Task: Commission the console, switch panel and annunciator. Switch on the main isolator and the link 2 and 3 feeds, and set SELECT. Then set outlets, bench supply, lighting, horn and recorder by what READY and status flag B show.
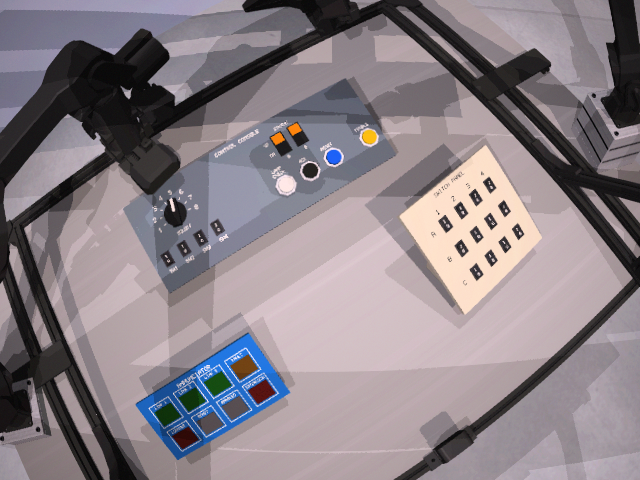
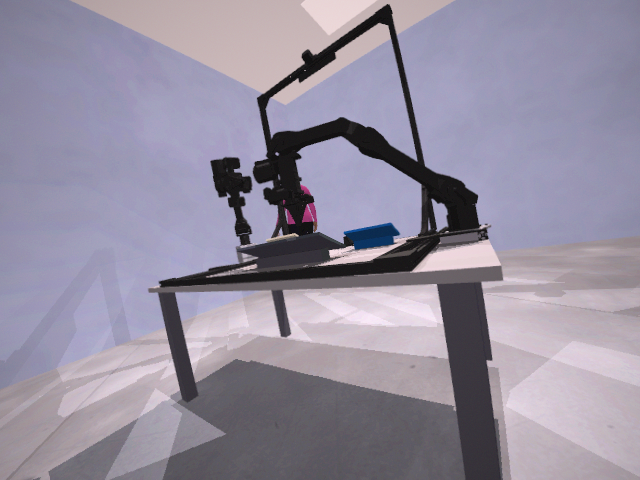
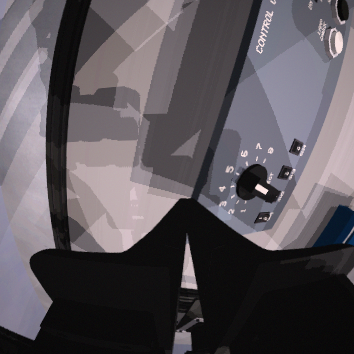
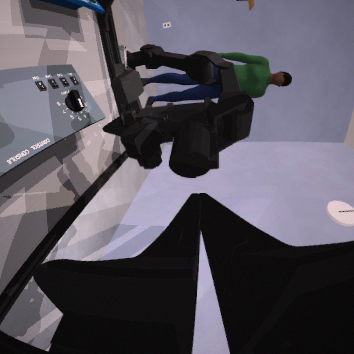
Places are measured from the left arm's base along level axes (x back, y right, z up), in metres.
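Pixels of known places: left gripper, between the fingertips: [image 2: 299,226] [image 3: 185,204] [image 4: 103,128]; right gripper, between the fingertips: [image 1: 243,9] [image 2: 244,180] [image 4: 197,199]; left arm's base, origin of its link: [image 1: 15,411] [image 2: 465,229] [image 3: 201,327] [image 4: 130,60]; right arm's base, origin of its link: [image 1: 621,110] [image 2: 246,245].
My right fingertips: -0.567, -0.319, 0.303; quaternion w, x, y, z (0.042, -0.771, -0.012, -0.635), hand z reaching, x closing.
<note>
For each thing: its top centre in the pictures, then the offset to it from my right fingertips, as dx, dy, dz. "*": a spot on its surface instead. Level surfaces: height alone.
- grey control console, a spot on its surface: [image 3: 280,100] [image 2: 294,243] * +0.110, +0.086, -0.256
- SELECT knob, centre of its top: [image 3: 267,195] [image 1: 171,207] [image 4: 81,98] +0.182, +0.110, -0.230
- blue annunciator, centre of its top: [image 1: 201,389] [image 2: 368,226] +0.212, +0.378, -0.249
- table, height of its surface: dz -0.330
The grey control console [image 1: 237,191] [image 2: 294,246] [image 3: 280,100] [image 4: 25,115] carries a SELECT knob [image 1: 175,213] [image 3: 252,182] [image 4: 75,101], its white mark near 5. Two orange-and-black rockers [image 1: 281,143] [image 1: 297,133] show orange at their upper ends. Small toggles sit below the knob, their positions hard to read. The cream switch panel [image 1: 439,206] has rows A to C of black switches. The blue annunciator [image 1: 283,391] [image 2: 371,235] has dull green, amber, red and grey tiles. My left gripper [image 2: 299,228] [image 3: 185,204] [image 4: 103,128] is shut, empty, above the console's knob end. My right gripper [image 4: 197,199] is shut, empty, beyond the console.
White, black, blue and yellow round buttons [image 1: 285,184] [image 1: 310,170] [image 1: 333,156] [image 1: 369,136] stand on the console's other half. A black frame [image 1: 232,77] [image 2: 405,93] borders the table [image 1: 320,320] and rises over it. A person in pink [image 2: 309,206] stands behind the table.
</note>
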